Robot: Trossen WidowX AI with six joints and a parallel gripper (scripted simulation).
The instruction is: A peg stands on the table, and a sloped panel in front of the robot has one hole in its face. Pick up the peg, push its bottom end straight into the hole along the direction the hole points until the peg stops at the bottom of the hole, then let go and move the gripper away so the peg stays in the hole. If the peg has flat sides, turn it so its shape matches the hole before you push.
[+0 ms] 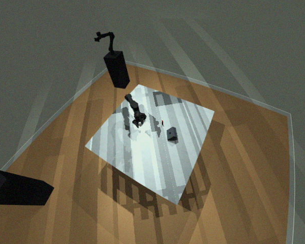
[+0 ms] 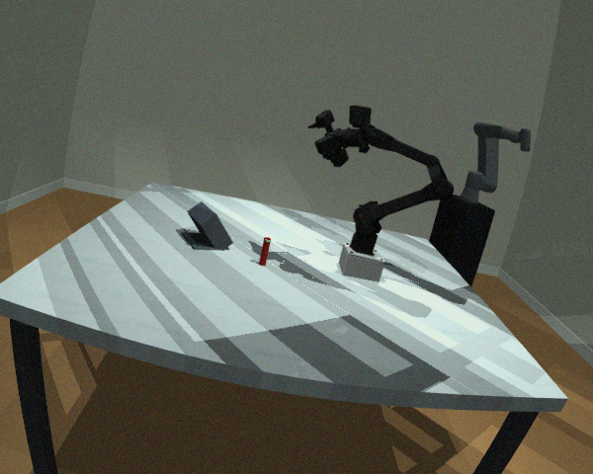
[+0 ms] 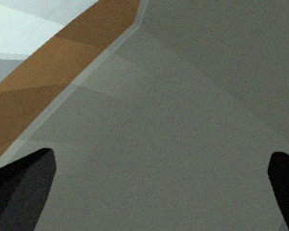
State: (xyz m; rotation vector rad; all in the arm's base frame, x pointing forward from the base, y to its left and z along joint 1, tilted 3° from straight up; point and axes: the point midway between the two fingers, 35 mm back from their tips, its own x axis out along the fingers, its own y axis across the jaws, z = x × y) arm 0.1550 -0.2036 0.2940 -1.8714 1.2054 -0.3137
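The red square-sided peg is 150 mm ahead of my gripper tip, 290 mm to the left of it and 300 mm below it. The rest, counted from my gripper tip: grey sloped panel (300 mm ahead, 160 mm to the left, 300 mm below).
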